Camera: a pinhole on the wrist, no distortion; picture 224 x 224 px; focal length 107.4 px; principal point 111.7 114.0 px. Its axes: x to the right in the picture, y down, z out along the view. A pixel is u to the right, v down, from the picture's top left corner.
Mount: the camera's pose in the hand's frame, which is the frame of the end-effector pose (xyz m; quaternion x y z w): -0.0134 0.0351 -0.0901 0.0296 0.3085 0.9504 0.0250
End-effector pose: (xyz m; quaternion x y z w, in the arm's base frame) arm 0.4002 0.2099 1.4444 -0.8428 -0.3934 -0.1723 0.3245
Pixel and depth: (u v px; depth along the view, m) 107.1 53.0 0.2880
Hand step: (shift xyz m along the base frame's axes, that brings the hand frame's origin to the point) 0.2765 -0.1160 -0.1580
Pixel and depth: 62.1 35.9 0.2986
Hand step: 0.3880 -0.0847 -0.0849
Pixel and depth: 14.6 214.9 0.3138
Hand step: 0.1605 0.3965 -0.0670
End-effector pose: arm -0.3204 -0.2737 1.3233 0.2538 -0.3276 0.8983 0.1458
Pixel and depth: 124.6 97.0 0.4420
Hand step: -0.0423 -0.4169 -0.0503
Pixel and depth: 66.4 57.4 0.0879
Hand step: -0.0952 -0.0556 -0.0767
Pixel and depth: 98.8 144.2 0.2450
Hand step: -0.0248 -0.1842 0.0518
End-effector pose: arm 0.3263 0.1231 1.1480 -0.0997 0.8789 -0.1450 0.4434
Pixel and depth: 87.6 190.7 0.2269
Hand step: 0.1204 -0.0145 -0.1535
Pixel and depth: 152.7 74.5 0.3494
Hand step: 0.1512 0.3457 -0.1016
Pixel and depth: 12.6 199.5 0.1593
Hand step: 0.0032 -0.0455 -0.1717
